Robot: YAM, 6 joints.
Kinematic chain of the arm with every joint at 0, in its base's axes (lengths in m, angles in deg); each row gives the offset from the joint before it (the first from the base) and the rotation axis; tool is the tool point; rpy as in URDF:
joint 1: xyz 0 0 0.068 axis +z
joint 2: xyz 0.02 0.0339 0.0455 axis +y
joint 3: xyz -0.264 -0.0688 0 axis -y
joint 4: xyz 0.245 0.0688 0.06 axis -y
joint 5: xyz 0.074 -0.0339 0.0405 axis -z
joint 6: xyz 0.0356 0 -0.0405 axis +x
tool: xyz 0 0 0 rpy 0 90 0
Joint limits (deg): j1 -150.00..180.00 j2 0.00..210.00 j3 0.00..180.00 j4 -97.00..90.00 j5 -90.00..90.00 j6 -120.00..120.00
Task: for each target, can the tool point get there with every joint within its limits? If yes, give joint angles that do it. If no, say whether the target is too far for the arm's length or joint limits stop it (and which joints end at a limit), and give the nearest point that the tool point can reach.
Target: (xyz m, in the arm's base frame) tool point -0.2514 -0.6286 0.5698
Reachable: no: too far | nearest point -0.1983 -0.4958 0.4705 | short by 0.174 m
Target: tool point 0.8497 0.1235 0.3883
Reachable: no: too far | nearest point 0.6083 0.0884 0.3084 | short by 0.257 m
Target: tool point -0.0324 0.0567 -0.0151
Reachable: yes | joints 148.87 167.69 31.48 -61.90 63.22 -86.72
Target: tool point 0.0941 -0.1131 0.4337
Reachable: yes | joints -61.84 50.16 72.24 -40.88 -56.26 9.15
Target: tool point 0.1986 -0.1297 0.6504
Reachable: yes | joints -25.88 103.65 164.33 -37.01 57.43 64.36
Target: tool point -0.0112 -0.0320 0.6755
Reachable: yes | joints 56.53 57.52 127.89 -15.87 13.52 -83.65
